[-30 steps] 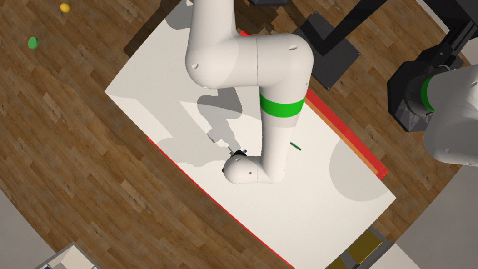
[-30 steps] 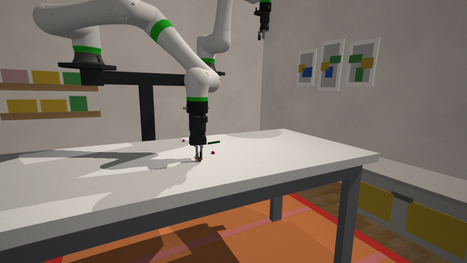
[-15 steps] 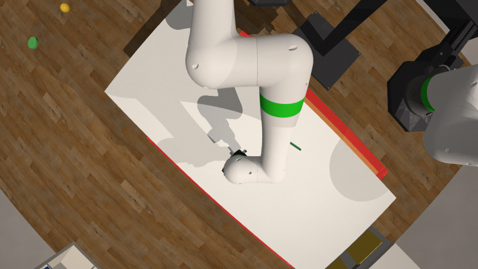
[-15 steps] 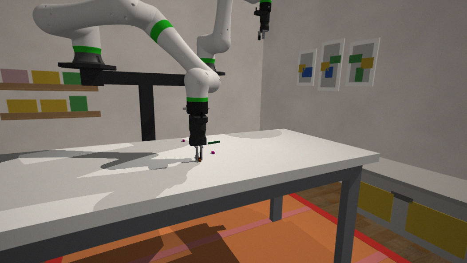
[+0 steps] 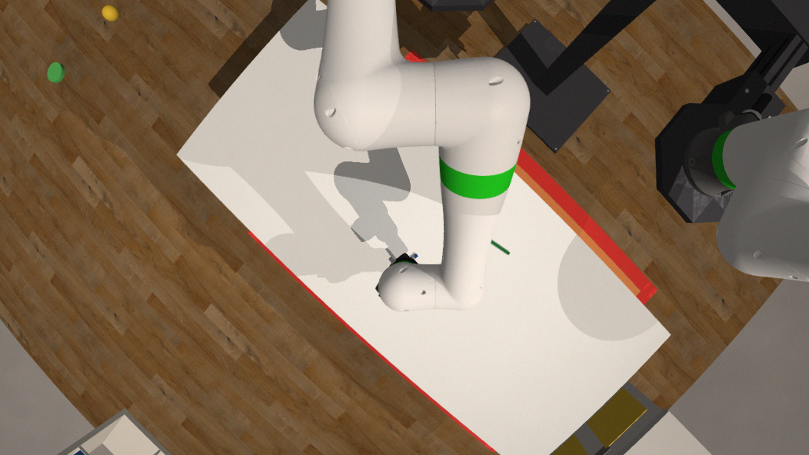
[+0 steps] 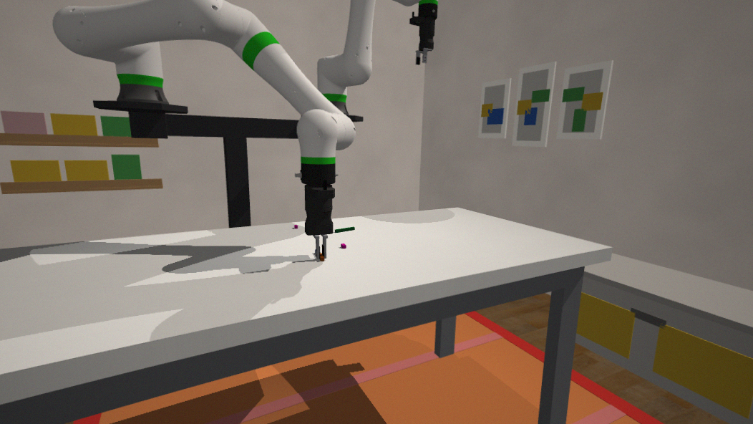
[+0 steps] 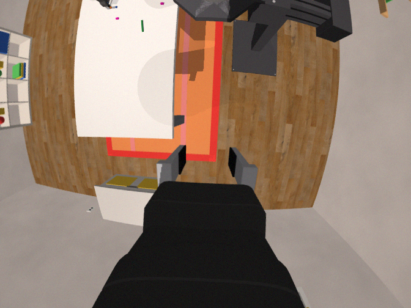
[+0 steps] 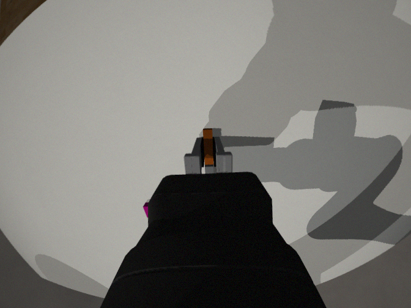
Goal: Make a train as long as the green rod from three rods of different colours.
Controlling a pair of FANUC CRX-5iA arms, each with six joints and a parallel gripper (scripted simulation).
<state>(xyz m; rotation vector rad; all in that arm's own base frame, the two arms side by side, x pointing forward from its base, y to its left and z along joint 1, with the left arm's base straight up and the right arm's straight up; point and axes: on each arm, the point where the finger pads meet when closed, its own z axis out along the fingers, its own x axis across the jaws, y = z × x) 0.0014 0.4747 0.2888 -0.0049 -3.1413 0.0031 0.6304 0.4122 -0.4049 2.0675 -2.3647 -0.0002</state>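
The orange rod lies 20 mm below my right hand. Also, from my right hand: green rod: 250 mm behind, 210 mm to the left, 20 mm below; then grey rod: 40 mm behind, 10 mm to the left, 20 mm below; then blue rod: 60 mm behind, 10 mm to the left, 20 mm below.
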